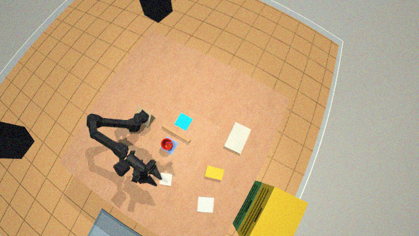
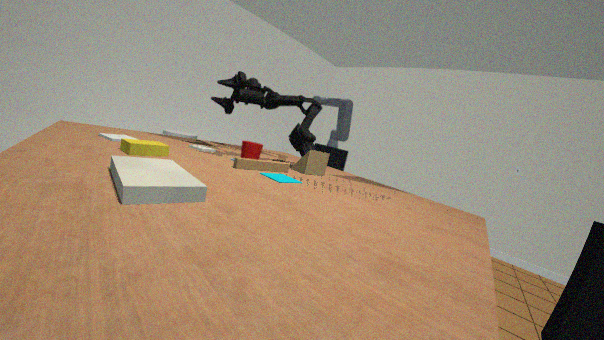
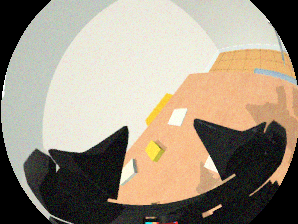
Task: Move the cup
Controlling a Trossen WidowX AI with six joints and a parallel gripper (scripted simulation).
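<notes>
Now: gripper tip 13 cm past the red cup, 17 cm to the right of it and 20 cm above it. Round my gripper tip: blue pad 13 cm behind, 17 cm to the left, 25 cm below; wooden bar 14 cm behind, 27 cm to the left, 23 cm below; yellow block 21 cm ahead, 22 cm to the left, 22 cm below.
</notes>
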